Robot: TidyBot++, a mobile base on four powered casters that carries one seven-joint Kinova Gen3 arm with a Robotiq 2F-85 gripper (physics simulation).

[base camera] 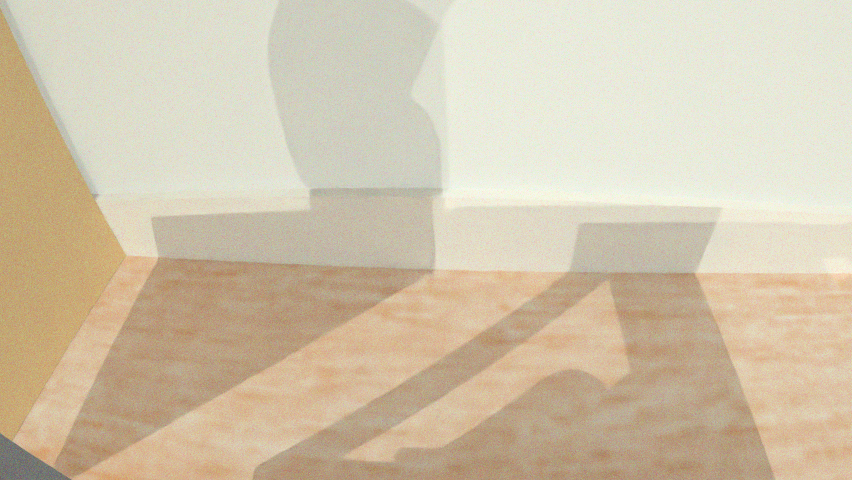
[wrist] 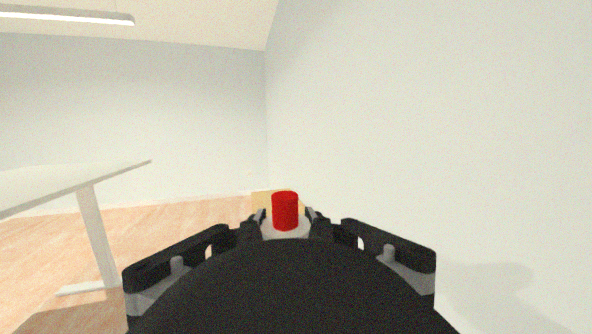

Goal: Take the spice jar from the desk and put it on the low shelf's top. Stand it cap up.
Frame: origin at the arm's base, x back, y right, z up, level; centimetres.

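Where they show: gripper, fingertip midpoint: [wrist: 285, 217].
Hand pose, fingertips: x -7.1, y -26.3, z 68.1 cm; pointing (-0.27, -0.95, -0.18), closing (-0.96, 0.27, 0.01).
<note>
After its pixels a point has its place.
The spice jar [wrist: 285, 234] @[y -21.7, x -5.7, z 69.4 cm], with a pale body and a red cap [wrist: 285, 211] @[y -22.1, x -5.9, z 70.9 cm], is between the fingertips of my gripper [wrist: 285, 217] @[y -26.3, x -7.1, z 68.1 cm] in the wrist view. The gripper is shut on it, and the cap points up in that view. Much of the jar's body is hidden behind the black gripper housing. A tan block-like piece [wrist: 260, 200] @[y -143.2, x -19.5, z 21.3 cm], which looks like the low shelf, shows beyond the jar near the room corner, partly hidden by the jar and fingers. In the base view a tan panel [base camera: 47, 238] @[y -42.8, x -37.2, z -29.1 cm] stands at the left edge, perhaps the same furniture.
A white table [wrist: 65, 185] @[y -104.2, x 66.9, z 55.3 cm], perhaps the desk, stands at the left in the wrist view, with its leg [wrist: 96, 235] @[y -156.4, x 97.4, z 5.1 cm] on the wood floor [wrist: 185, 220] @[y -254.8, x 67.1, z -39.6 cm]. A wall [wrist: 450, 125] @[y -35.0, x -46.5, z 77.4 cm] runs along the right. The base view faces a wall [base camera: 626, 107] @[y 13.0, x -44.5, z -21.9 cm] with a pale baseboard [base camera: 506, 244] @[y 3.5, x -43.6, z -36.1 cm].
</note>
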